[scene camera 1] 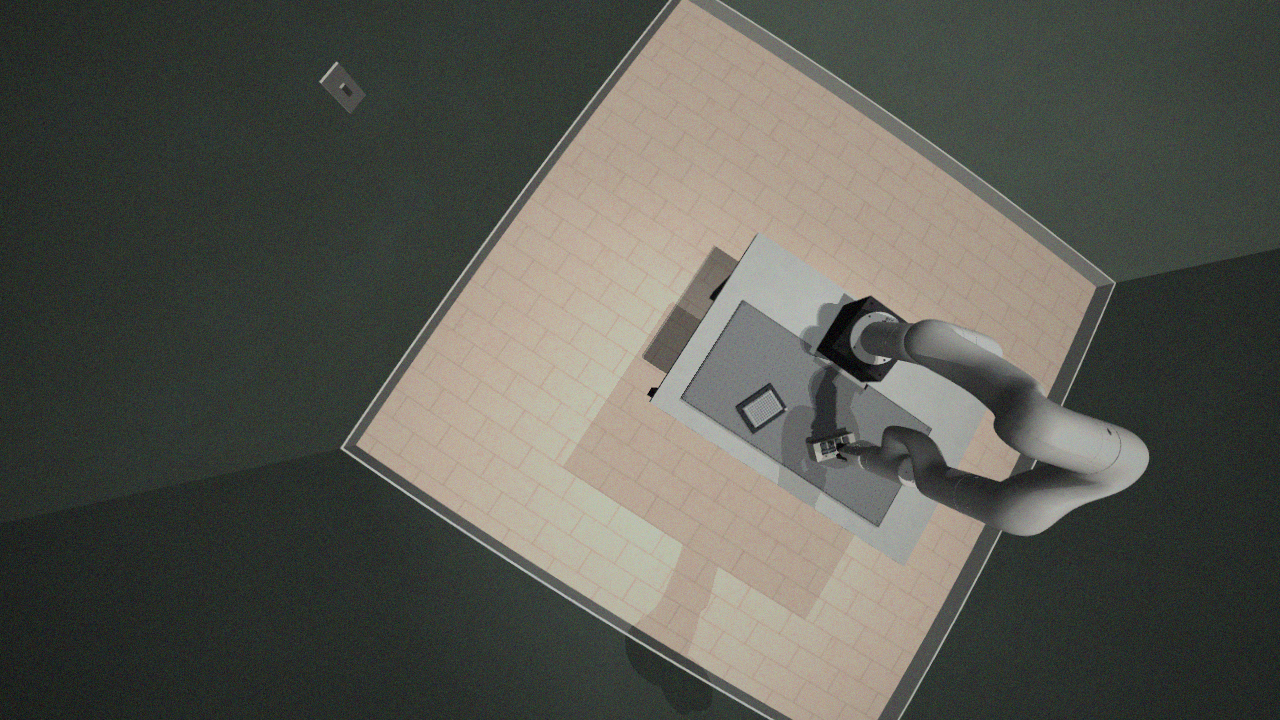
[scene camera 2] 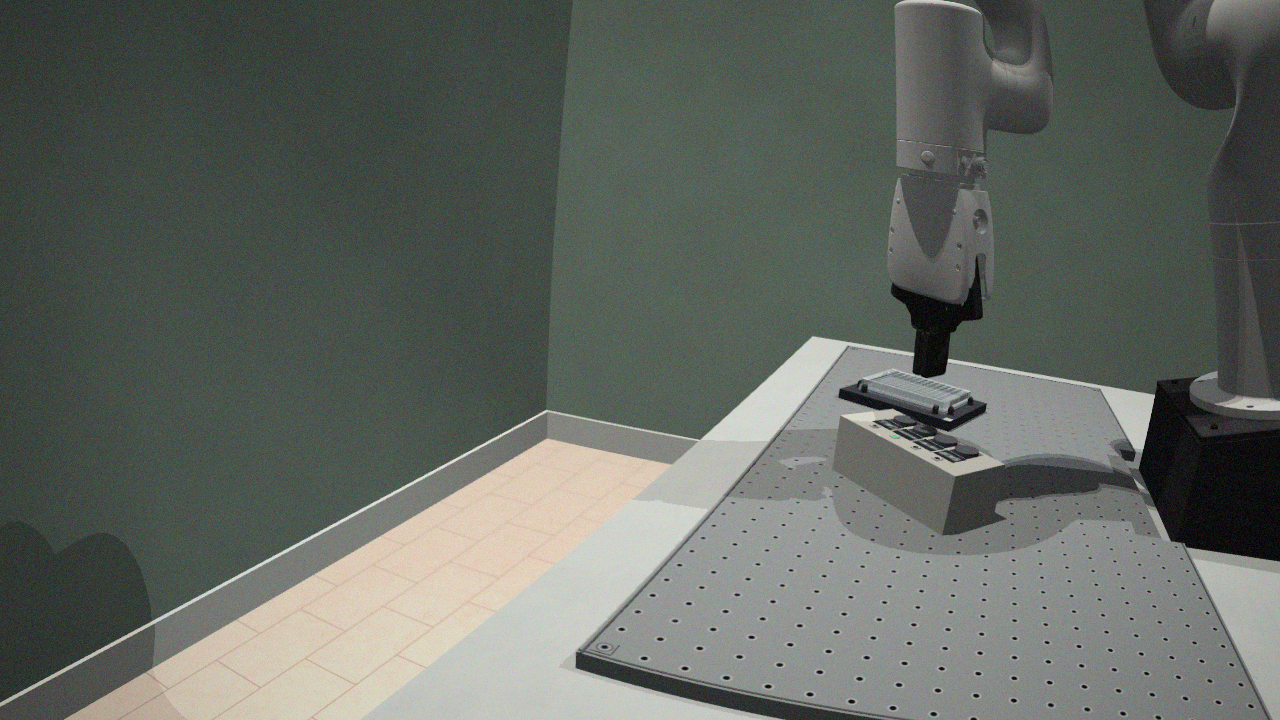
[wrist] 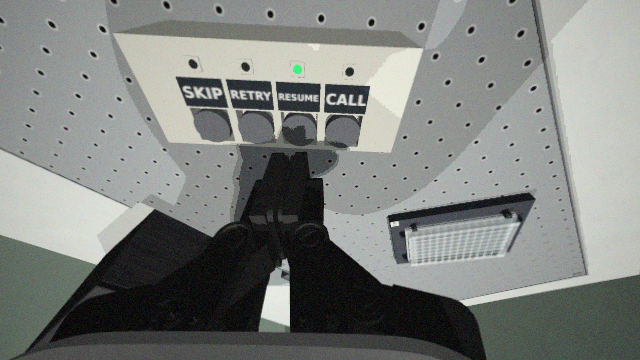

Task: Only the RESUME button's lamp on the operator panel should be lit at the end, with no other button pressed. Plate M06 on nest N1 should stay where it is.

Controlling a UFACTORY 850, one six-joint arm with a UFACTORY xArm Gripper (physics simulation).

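The operator panel [scene camera 1: 817, 451] [scene camera 2: 881, 465] [wrist: 150, 55] is a beige box with a row of buttons. In the wrist view the RESUME lamp [wrist: 297, 69] is lit green. The SKIP lamp [wrist: 193, 64], RETRY lamp [wrist: 245, 67] and CALL lamp [wrist: 349, 72] are dark. The RESUME button [wrist: 299, 129] is fully in view, with a shadow on it. My gripper [scene camera 2: 930, 374] [wrist: 294, 176] is shut and empty, raised above the panel and apart from the buttons. The clear plate [scene camera 1: 761, 408] [scene camera 2: 917, 391] [wrist: 462, 240] sits on its dark nest [scene camera 2: 854, 394] [wrist: 395, 235]; its label is too small to read.
The panel and nest stand on a grey perforated board [scene camera 1: 733, 349] [scene camera 2: 805, 617] [wrist: 555, 240] on a pale table [scene camera 1: 760, 259] [scene camera 2: 501, 617]. The robot's black base [scene camera 1: 841, 335] [scene camera 2: 1199, 492] stands at the board's edge.
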